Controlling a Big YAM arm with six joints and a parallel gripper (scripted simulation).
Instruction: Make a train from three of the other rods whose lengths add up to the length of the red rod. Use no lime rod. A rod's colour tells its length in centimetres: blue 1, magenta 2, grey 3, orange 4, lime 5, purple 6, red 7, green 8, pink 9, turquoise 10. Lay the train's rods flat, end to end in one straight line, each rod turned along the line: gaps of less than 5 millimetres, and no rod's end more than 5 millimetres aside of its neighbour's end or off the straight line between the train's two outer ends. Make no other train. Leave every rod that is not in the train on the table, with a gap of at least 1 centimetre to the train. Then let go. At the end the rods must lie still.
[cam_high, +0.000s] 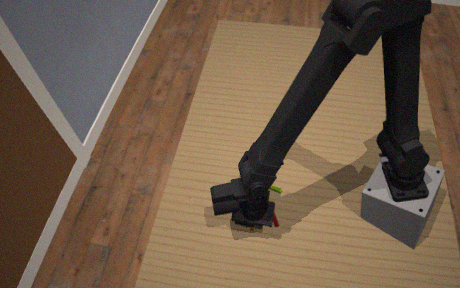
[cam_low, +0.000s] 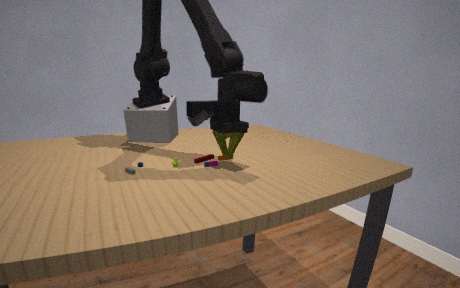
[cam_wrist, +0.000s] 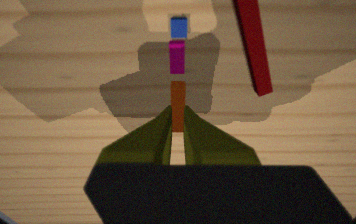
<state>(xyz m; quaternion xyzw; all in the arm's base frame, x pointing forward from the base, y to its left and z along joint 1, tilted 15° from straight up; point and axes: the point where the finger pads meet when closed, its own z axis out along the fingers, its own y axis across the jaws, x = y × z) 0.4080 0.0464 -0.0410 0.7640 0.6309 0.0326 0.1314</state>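
Right now my hand is 10 mm to the left of the orange rod and 10 mm above it. Round my hand: magenta rod (40 mm to the right, 20 mm below, 10 mm behind); then red rod (60 mm behind, 30 mm to the right, 20 mm below); then lime rod (120 mm to the right, 70 mm behind, 20 mm below).
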